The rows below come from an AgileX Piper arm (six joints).
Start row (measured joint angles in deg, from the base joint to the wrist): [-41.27, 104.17, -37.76, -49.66, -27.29, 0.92]
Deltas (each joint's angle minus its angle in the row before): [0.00, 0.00, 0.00, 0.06, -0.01, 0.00]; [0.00, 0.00, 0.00, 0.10, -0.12, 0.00]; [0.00, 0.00, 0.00, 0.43, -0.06, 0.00]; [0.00, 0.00, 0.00, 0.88, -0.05, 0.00]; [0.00, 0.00, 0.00, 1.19, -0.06, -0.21]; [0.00, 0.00, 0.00, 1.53, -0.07, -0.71]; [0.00, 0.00, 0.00, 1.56, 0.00, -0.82]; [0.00, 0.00, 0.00, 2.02, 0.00, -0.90]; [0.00, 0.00, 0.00, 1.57, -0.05, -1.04]
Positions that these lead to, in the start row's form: [-41.27, 104.17, -37.76, -49.60, -27.30, 0.92]; [-41.27, 104.17, -37.76, -49.50, -27.42, 0.92]; [-41.27, 104.17, -37.76, -49.07, -27.48, 0.92]; [-41.27, 104.17, -37.76, -48.19, -27.53, 0.92]; [-41.27, 104.17, -37.76, -47.00, -27.59, 0.71]; [-41.27, 104.17, -37.76, -45.47, -27.66, 0.00]; [-41.27, 104.17, -37.76, -43.91, -27.66, -0.82]; [-41.27, 104.17, -37.76, -41.89, -27.66, -1.72]; [-41.27, 104.17, -37.76, -40.32, -27.71, -2.76]
